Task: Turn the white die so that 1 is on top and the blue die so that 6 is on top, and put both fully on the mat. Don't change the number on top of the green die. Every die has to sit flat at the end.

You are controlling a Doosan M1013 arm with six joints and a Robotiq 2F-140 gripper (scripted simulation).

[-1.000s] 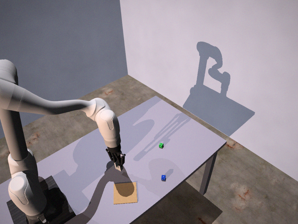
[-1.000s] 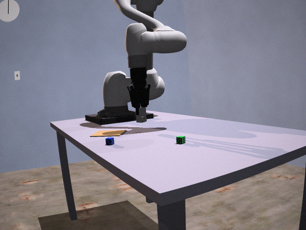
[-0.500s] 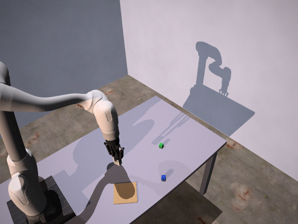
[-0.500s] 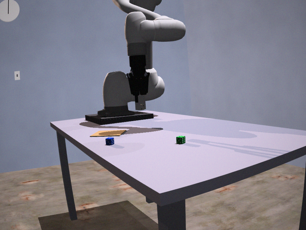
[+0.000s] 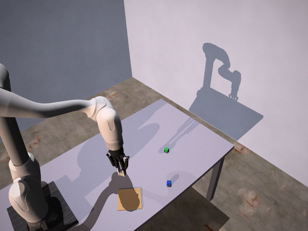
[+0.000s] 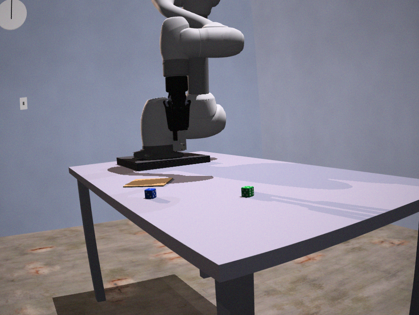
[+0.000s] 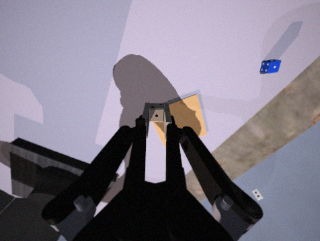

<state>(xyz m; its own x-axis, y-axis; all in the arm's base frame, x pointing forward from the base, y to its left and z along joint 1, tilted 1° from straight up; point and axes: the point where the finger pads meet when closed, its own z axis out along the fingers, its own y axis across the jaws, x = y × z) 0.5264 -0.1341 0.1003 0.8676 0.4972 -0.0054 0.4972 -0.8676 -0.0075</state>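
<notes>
My hand is 130 mm above the tan mat, 100 mm to the left of it and 50 mm past it. Also, from my hand: green die (370 mm ahead, 120 mm below, 10 mm to the left); white die (20 mm below); blue die (190 mm to the right, 190 mm ahead, 120 mm below).
</notes>
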